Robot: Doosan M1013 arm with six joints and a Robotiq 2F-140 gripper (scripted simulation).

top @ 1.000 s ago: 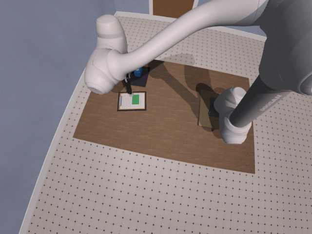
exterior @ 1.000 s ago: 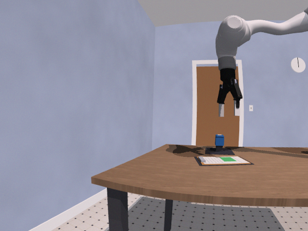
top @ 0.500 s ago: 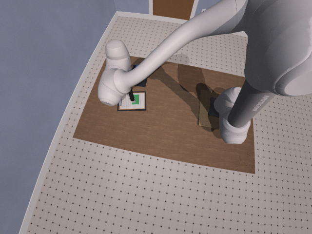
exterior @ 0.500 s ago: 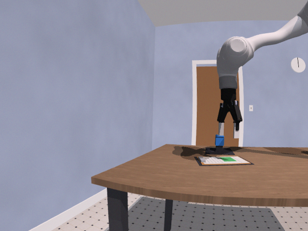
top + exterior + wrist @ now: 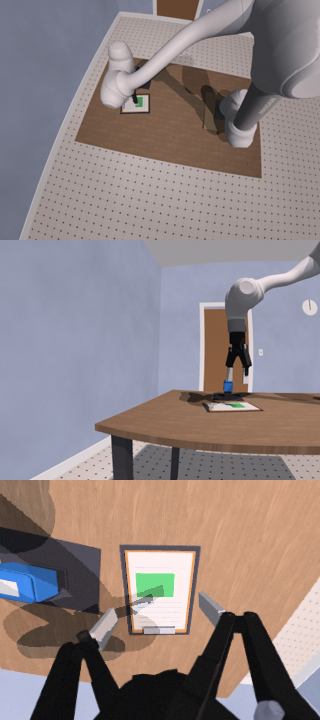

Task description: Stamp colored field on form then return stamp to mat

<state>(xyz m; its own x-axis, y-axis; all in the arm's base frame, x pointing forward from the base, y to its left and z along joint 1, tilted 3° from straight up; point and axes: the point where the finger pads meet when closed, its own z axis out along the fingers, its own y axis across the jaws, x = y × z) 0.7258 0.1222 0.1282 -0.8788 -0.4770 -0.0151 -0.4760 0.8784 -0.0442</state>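
Right now the blue stamp is 50 mm ahead of my hand, 250 mm to the right of it and 70 mm below it. Round my hand: dark mat (50 mm ahead, 250 mm to the right, 120 mm below); clipboard form (30 mm ahead, 20 mm to the left, 120 mm below).
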